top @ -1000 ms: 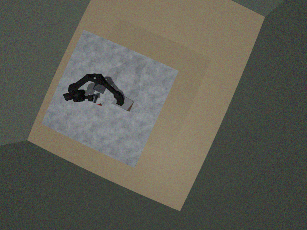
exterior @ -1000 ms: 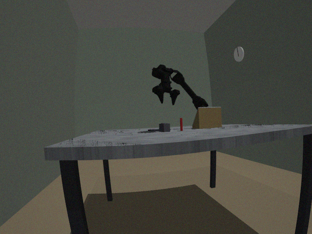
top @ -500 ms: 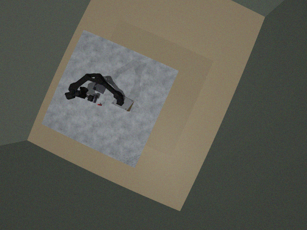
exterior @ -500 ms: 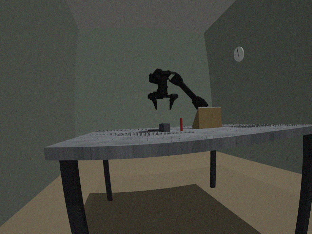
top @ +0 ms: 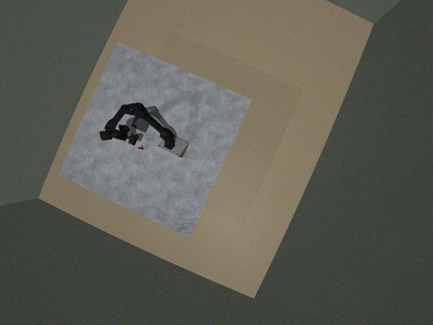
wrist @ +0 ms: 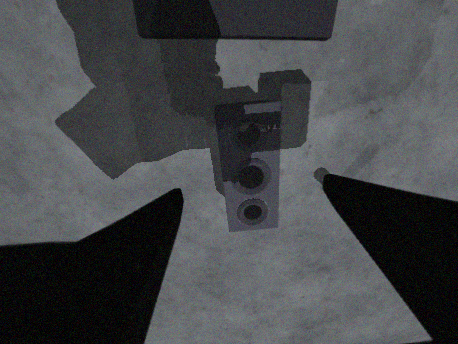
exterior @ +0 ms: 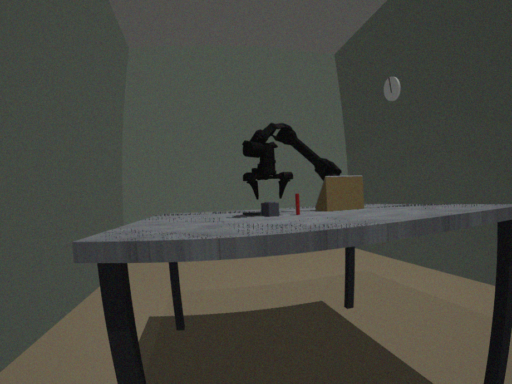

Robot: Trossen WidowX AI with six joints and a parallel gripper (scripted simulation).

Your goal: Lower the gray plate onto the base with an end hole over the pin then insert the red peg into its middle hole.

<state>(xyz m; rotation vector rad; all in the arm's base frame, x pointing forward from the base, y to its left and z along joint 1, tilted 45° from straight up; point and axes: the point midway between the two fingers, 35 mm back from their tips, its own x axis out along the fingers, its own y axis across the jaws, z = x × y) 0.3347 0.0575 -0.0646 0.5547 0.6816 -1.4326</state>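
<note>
Right now the gray plate is 3 cm below my gripper tip. From my gripper tip the other things lie so: dark base 14 cm to the right, 6 cm below, 1 cm ahead; then red peg 10 cm behind, 4 cm to the left, 2 cm below.
</note>
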